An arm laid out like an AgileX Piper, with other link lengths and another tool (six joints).
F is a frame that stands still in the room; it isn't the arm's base.
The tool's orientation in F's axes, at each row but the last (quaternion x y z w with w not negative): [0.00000 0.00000 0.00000 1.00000]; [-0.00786 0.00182 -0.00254 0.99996]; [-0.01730 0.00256 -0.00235 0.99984]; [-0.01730 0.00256 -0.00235 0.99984]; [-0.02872 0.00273 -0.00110 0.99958]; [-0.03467 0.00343 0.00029 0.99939]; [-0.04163 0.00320 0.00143 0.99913]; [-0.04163 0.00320 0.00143 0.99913]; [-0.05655 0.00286 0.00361 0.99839]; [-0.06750 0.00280 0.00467 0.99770]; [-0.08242 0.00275 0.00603 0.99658]
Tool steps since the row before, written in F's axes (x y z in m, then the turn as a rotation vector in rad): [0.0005 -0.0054 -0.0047 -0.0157 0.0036 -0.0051]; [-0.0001 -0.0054 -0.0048 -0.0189 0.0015 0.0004]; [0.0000 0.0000 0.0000 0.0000 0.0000 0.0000]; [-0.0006 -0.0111 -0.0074 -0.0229 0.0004 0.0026]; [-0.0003 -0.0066 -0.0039 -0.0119 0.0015 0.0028]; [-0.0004 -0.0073 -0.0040 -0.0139 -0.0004 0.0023]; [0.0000 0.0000 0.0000 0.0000 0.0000 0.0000]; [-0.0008 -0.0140 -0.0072 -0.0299 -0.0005 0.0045]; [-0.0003 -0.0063 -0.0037 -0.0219 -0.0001 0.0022]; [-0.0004 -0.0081 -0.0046 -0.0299 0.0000 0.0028]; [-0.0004 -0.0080 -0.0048 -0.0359 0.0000 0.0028]
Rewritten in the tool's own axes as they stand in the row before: [0.0005 -0.0054 -0.0047 -0.0157 0.0036 -0.0051]; [-0.0001 -0.0053 -0.0049 -0.0189 0.0014 0.0004]; [0.0000 0.0000 0.0000 0.0000 0.0000 0.0000]; [-0.0005 -0.0108 -0.0078 -0.0229 0.0002 0.0025]; [-0.0003 -0.0064 -0.0043 -0.0119 0.0013 0.0028]; [-0.0004 -0.0070 -0.0045 -0.0139 -0.0005 0.0022]; [0.0000 0.0000 0.0000 0.0000 0.0000 0.0000]; [-0.0008 -0.0134 -0.0083 -0.0299 -0.0008 0.0043]; [-0.0003 -0.0058 -0.0044 -0.0219 -0.0002 0.0021]; [-0.0004 -0.0074 -0.0057 -0.0299 -0.0001 0.0026]; [-0.0005 -0.0071 -0.0061 -0.0359 0.0000 0.0026]
